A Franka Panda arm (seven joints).
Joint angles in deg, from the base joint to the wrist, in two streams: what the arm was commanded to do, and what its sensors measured. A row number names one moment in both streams.
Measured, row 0:
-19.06, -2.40, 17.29, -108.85, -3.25, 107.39, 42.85
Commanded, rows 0 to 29:
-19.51, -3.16, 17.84, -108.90, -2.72, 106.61, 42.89
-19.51, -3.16, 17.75, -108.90, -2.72, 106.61, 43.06
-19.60, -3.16, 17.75, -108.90, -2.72, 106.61, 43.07
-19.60, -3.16, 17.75, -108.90, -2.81, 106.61, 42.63
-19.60, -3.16, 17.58, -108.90, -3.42, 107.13, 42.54
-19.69, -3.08, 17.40, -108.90, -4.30, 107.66, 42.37
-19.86, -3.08, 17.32, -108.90, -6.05, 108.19, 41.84
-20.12, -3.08, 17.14, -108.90, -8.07, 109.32, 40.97
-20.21, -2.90, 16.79, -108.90, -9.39, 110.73, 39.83
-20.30, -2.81, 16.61, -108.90, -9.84, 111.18, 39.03
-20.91, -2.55, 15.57, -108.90, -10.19, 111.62, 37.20
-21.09, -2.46, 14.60, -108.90, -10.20, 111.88, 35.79
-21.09, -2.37, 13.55, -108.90, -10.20, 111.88, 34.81
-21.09, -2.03, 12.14, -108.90, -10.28, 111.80, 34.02
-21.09, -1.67, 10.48, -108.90, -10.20, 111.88, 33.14
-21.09, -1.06, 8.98, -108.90, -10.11, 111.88, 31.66
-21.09, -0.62, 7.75, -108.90, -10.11, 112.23, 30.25
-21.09, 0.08, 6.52, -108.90, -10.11, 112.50, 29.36
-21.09, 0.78, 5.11, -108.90, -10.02, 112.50, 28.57
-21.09, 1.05, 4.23, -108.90, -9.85, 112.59, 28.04
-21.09, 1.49, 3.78, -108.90, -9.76, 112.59, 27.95
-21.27, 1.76, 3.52, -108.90, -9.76, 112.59, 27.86
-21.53, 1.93, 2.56, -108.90, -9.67, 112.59, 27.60
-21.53, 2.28, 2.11, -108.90, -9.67, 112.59, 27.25
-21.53, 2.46, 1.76, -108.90, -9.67, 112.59, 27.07
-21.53, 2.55, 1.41, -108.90, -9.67, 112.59, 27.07
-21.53, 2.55, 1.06, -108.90, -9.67, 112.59, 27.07
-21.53, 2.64, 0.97, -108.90, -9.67, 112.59, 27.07
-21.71, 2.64, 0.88, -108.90, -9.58, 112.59, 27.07
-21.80, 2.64, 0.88, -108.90, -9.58, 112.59, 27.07
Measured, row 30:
-21.38, 2.57, 0.95, -108.86, -9.51, 111.86, 28.06
